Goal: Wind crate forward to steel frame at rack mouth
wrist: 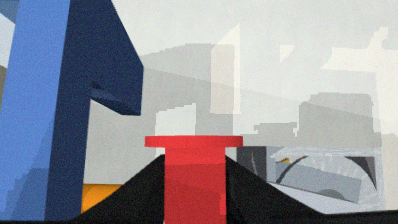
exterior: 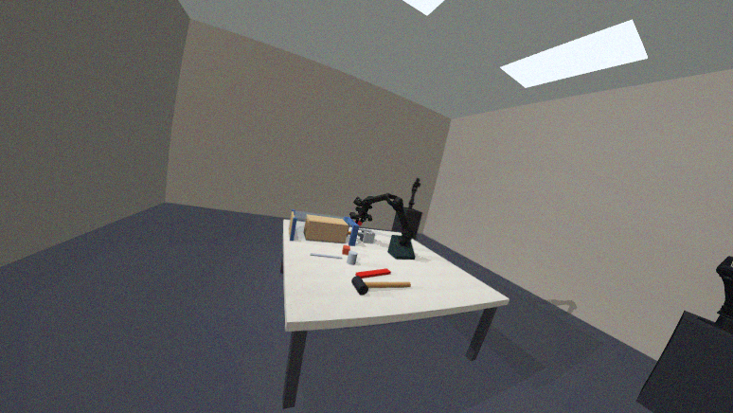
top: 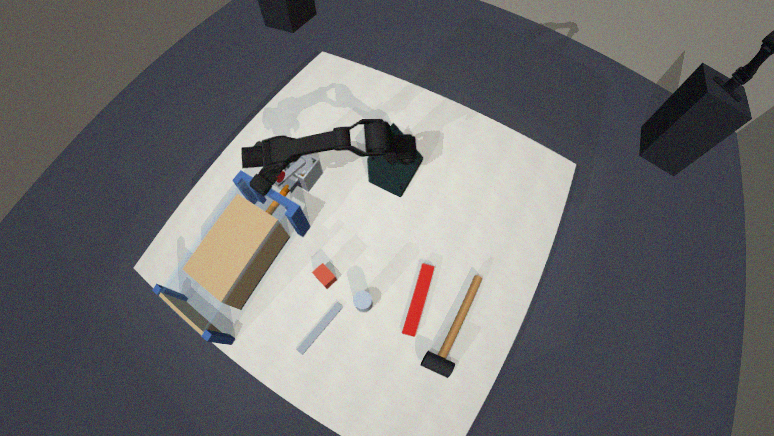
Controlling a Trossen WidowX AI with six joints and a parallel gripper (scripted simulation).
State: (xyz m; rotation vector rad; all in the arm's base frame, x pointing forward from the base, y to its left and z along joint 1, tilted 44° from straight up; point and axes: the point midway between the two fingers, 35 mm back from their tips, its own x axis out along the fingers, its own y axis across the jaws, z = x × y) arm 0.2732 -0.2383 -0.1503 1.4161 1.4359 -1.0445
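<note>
The winch handle is 40 mm behind my gripper tip, 30 mm below it and 20 mm to the left of it. Also, from my gripper tip: grey winch 110 mm behind, 100 mm below, 30 mm to the left; then blue frame post 60 mm ahead, 30 mm to the left, 30 mm below; then red knob 20 mm to the left.
</note>
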